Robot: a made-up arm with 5 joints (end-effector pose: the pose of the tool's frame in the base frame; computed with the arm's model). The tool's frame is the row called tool.
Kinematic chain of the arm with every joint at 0, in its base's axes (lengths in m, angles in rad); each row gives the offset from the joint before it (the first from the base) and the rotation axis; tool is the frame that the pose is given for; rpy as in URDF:
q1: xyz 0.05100 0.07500 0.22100 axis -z
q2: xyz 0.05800 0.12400 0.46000 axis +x
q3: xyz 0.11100 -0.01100 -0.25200 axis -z
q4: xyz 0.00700 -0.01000 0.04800 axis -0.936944 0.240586 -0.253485
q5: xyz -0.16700 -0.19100 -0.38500 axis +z
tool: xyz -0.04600 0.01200 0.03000 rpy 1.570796 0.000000 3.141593
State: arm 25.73 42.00 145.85 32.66 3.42
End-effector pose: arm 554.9 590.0 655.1 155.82 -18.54 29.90
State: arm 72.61 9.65 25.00 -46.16 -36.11
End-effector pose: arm 422.7 70.7 104.5 44.59 7.09 67.56
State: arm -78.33 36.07 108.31 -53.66 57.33
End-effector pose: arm -410.7 473.2 180.4 40.39 -64.30 -154.63
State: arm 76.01 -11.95 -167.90 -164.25 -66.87
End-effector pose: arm -98.3 -264.9 735.9 -58.70 37.56 -37.81
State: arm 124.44 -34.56 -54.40 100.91 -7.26
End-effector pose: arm -184.3 103.2 909.0 -109.33 -96.24 27.67
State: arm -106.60 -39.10 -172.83 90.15 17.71
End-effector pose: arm -333.4 535.6 547.8 123.01 96.08 78.34
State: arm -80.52 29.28 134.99 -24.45 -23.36
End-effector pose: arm -429.4 406.4 201.8 76.48 76.42 89.54
